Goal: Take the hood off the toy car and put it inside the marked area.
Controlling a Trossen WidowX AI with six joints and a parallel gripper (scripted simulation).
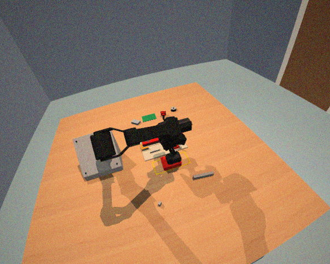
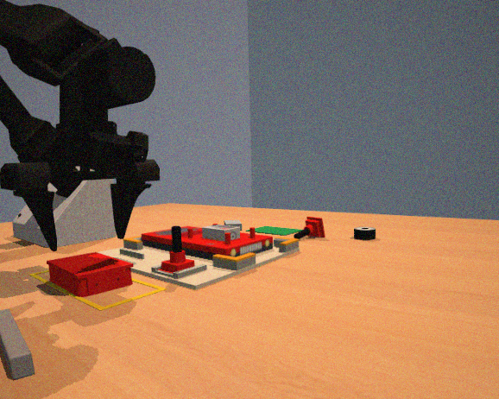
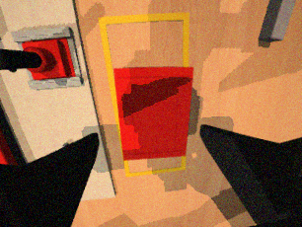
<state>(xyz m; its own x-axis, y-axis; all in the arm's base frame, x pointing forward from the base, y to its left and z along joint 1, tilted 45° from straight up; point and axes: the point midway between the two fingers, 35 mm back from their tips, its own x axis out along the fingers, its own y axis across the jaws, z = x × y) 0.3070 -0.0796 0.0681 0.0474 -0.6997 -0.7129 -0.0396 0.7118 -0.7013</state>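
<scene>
The hood is 3 cm below my gripper tip and 1 cm to the right of it. Round my gripper tip: cream baseplate (18 cm to the left, 3 cm below); then tiny grey block (20 cm to the right, 10 cm behind, 4 cm below); then grey bar (13 cm to the right, 13 cm ahead, 4 cm below).
</scene>
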